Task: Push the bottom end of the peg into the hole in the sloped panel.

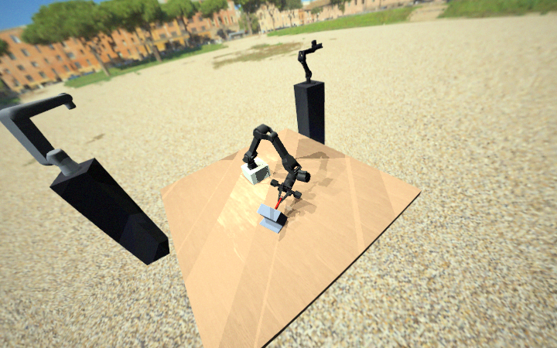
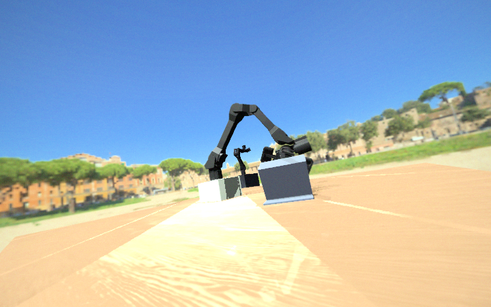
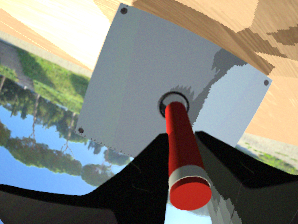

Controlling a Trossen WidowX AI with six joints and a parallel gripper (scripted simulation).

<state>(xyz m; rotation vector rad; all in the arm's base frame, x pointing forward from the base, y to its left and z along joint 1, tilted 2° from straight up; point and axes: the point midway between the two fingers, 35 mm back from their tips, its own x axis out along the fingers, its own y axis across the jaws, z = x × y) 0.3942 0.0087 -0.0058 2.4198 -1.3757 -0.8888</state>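
The red peg lies 10 mm behind my gripper tip, 10 mm to the left of it and 10 mm above it. Round my gripper tip: sloped panel 30 mm ahead, 70 mm to the right, 30 mm below.
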